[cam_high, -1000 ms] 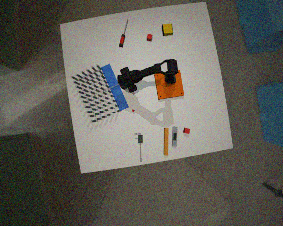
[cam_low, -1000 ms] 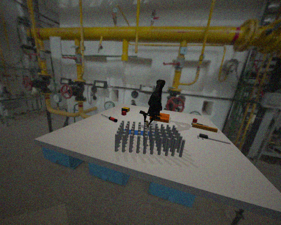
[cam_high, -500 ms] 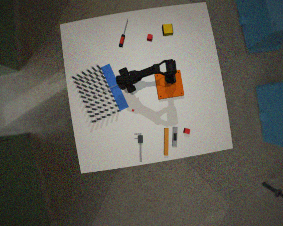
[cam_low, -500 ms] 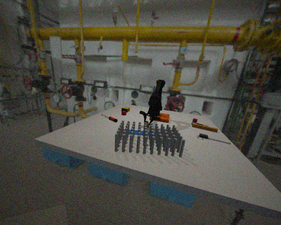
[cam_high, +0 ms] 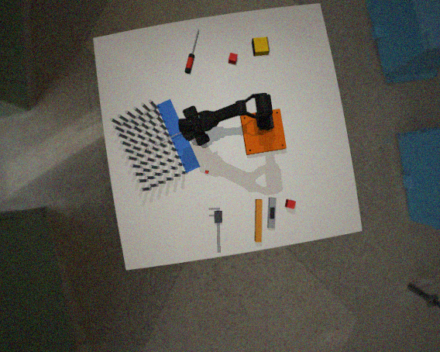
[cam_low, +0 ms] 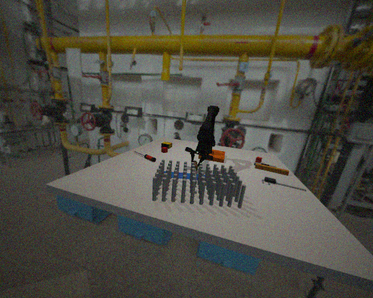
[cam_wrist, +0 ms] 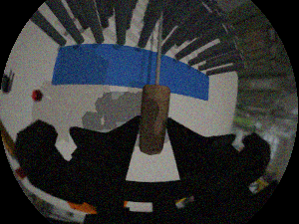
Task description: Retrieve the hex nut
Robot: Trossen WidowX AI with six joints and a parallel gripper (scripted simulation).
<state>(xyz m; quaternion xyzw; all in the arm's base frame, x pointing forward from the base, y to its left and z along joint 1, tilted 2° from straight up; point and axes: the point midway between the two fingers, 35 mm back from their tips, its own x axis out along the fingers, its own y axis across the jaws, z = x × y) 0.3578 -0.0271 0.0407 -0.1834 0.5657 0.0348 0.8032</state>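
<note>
Right now the blue taped strip is 80 mm ahead of my gripper tip, 20 mm to the left of it and 40 mm below it. From my gripper tip the other things lie so: tiny red piece (40 mm behind, 240 mm to the left, 30 mm below); then yellow block (420 mm behind, 390 mm to the right, 10 mm below); then brown-handled tool (100 mm ahead, 30 mm to the left).
</note>
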